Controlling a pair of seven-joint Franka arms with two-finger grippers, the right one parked.
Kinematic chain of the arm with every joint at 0, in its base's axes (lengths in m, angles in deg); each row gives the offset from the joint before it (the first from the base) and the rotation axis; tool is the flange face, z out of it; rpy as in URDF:
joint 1: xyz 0 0 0.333 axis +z
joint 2: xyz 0 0 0 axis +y
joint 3: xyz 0 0 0.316 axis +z
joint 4: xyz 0.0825 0 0 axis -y
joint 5: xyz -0.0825 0 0.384 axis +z
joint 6: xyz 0 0 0 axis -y
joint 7: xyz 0.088 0 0 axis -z
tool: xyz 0 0 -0.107 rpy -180 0 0
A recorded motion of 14 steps. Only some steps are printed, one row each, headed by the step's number.
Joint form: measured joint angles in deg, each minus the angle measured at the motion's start. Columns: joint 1, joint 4, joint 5, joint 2, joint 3, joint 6, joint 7.
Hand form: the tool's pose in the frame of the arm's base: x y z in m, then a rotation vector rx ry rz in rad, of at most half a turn. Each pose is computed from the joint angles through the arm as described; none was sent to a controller.
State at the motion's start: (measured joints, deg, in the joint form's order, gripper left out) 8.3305 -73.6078 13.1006 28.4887 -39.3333 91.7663 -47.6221
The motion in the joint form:
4: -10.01 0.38 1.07 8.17 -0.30 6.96 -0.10
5: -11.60 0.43 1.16 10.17 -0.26 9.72 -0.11
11: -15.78 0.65 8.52 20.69 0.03 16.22 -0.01
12: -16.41 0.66 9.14 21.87 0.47 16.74 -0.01
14: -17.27 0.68 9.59 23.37 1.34 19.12 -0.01
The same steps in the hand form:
4: 0.6105 -0.3521 0.4318 3.0563 0.2400 -0.2243
5: 0.6086 -0.3716 0.4142 3.0328 0.2053 -0.2211
11: 0.6045 -0.4137 0.3041 3.0743 0.0733 -0.2420
12: 0.6027 -0.4171 0.2894 3.0835 0.0615 -0.2514
14: 0.6033 -0.4221 0.2717 3.0759 0.0564 -0.2349

